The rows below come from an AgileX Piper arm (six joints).
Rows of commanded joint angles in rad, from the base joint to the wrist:
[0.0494, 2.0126, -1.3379, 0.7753, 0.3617, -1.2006]
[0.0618, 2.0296, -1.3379, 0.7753, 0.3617, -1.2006]
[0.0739, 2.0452, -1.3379, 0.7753, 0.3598, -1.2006]
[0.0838, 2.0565, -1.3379, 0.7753, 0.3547, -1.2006]
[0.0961, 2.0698, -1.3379, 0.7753, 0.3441, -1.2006]
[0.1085, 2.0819, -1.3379, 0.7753, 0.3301, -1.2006]
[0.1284, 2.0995, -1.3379, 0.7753, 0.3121, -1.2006]
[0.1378, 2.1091, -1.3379, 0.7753, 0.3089, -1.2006]
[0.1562, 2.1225, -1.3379, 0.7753, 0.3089, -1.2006]
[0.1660, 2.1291, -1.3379, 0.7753, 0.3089, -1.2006]
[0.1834, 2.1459, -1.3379, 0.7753, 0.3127, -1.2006]
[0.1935, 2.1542, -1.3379, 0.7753, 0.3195, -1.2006]
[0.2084, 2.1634, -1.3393, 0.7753, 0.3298, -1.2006]
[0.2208, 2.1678, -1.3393, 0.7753, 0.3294, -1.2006]
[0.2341, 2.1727, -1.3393, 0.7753, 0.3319, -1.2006]
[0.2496, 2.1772, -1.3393, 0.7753, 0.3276, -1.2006]
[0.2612, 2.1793, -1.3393, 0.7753, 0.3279, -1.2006]
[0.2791, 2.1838, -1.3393, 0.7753, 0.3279, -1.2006]
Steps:
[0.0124, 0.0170, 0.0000, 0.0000, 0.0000, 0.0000]
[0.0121, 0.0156, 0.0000, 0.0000, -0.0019, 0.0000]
[0.0099, 0.0113, 0.0000, 0.0000, -0.0051, 0.0000]
[0.0123, 0.0133, 0.0000, 0.0000, -0.0106, 0.0000]
[0.0124, 0.0121, 0.0000, 0.0000, -0.0140, 0.0000]
[0.0199, 0.0176, 0.0000, 0.0000, -0.0180, 0.0000]
[0.0094, 0.0096, 0.0000, 0.0000, -0.0032, 0.0000]
[0.0184, 0.0134, 0.0000, 0.0000, 0.0000, 0.0000]
[0.0098, 0.0066, 0.0000, 0.0000, 0.0000, 0.0000]
[0.0174, 0.0168, 0.0000, 0.0000, 0.0038, 0.0000]
[0.0101, 0.0083, 0.0000, 0.0000, 0.0068, 0.0000]
[0.0149, 0.0092, -0.0014, 0.0000, 0.0103, 0.0000]
[0.0124, 0.0044, 0.0000, 0.0000, -0.0004, 0.0000]
[0.0133, 0.0049, 0.0000, 0.0000, 0.0025, 0.0000]
[0.0155, 0.0045, 0.0000, 0.0000, -0.0043, 0.0000]
[0.0116, 0.0021, 0.0000, 0.0000, 0.0003, 0.0000]
[0.0179, 0.0045, 0.0000, 0.0000, 0.0000, 0.0000]

